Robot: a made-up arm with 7 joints. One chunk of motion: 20 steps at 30 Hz.
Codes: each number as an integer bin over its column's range. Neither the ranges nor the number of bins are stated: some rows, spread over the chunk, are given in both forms.
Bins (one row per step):
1: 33 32 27 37 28 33 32
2: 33 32 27 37 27 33 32
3: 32 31 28 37 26 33 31
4: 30 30 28 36 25 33 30
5: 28 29 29 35 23 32 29
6: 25 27 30 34 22 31 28
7: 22 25 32 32 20 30 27
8: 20 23 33 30 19 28 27
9: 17 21 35 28 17 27 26
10: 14 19 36 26 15 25 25
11: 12 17 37 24 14 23 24
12: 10 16 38 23 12 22 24
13: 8 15 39 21 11 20 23
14: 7 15 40 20 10 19 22
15: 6 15 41 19 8 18 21
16: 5 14 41 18 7 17 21
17: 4 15 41 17 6 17 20
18: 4 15 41 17 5 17 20
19: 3 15 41 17 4 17 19
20: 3 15 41 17 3 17 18
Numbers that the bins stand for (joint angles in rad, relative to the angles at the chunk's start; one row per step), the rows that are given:
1: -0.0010 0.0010 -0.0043 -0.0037 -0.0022 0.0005 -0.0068
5: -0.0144 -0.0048 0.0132 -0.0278 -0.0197 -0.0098 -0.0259
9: -0.0441 -0.0200 0.0656 -0.1122 -0.0406 -0.0614 -0.0449
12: -0.0630 -0.0295 0.0917 -0.1725 -0.0581 -0.1130 -0.0576
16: -0.0765 -0.0333 0.1179 -0.2329 -0.0756 -0.1646 -0.0767
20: -0.0819 -0.0314 0.1179 -0.2449 -0.0895 -0.1646 -0.0957
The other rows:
2: -0.0010 0.0010 -0.0043 -0.0037 -0.0057 0.0005 -0.0068
3: -0.0037 -0.0010 0.0044 -0.0037 -0.0092 0.0005 -0.0132
4: -0.0090 -0.0029 0.0044 -0.0157 -0.0127 0.0005 -0.0195
6: -0.0225 -0.0086 0.0219 -0.0398 -0.0232 -0.0202 -0.0322
7: -0.0306 -0.0124 0.0394 -0.0640 -0.0302 -0.0305 -0.0386
8: -0.0360 -0.0162 0.0481 -0.0881 -0.0337 -0.0511 -0.0386
10: -0.0522 -0.0238 0.0743 -0.1363 -0.0476 -0.0821 -0.0513
11: -0.0576 -0.0276 0.0830 -0.1605 -0.0511 -0.1027 -0.0576
13: -0.0684 -0.0314 0.1005 -0.1967 -0.0616 -0.1337 -0.0640
14: -0.0711 -0.0314 0.1092 -0.2087 -0.0651 -0.1440 -0.0703
15: -0.0738 -0.0314 0.1179 -0.2208 -0.0721 -0.1543 -0.0767
17: -0.0792 -0.0314 0.1179 -0.2449 -0.0790 -0.1646 -0.0830
18: -0.0792 -0.0314 0.1179 -0.2449 -0.0825 -0.1646 -0.0830
19: -0.0819 -0.0314 0.1179 -0.2449 -0.0860 -0.1646 -0.0894

